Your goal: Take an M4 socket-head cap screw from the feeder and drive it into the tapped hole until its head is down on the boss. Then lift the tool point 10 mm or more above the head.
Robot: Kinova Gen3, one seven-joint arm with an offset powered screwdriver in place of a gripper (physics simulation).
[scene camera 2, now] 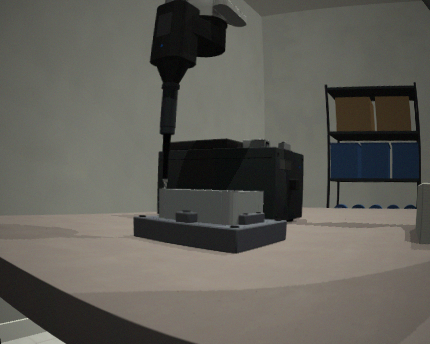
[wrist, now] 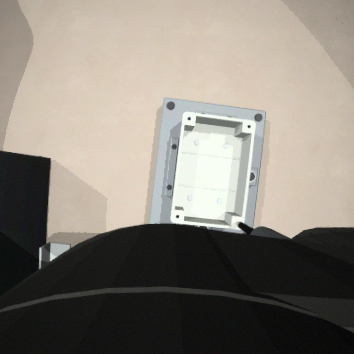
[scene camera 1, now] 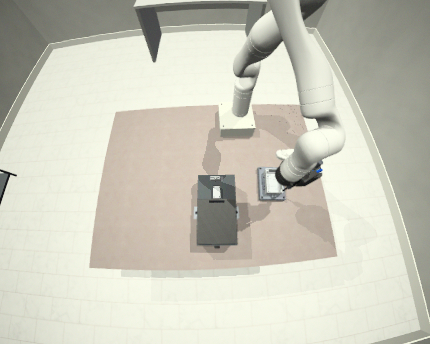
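My black screwdriver points down over one corner of the open white housing. A small light-grey screw shows at its tip, just above the housing's top edge in scene camera 2. Whether its thread is in the hole is too small to tell. In the wrist view the tip covers the lower-right corner boss, and its hole is hidden. The housing sits on the grey fixture plate. The dark feeder stands beside the fixture.
The arm's pale base stands at the back of the reddish-tan table top. Low dark clamps flank the housing. A shelf rack with brown and blue bins stands far behind. A grey bench stands by the wall.
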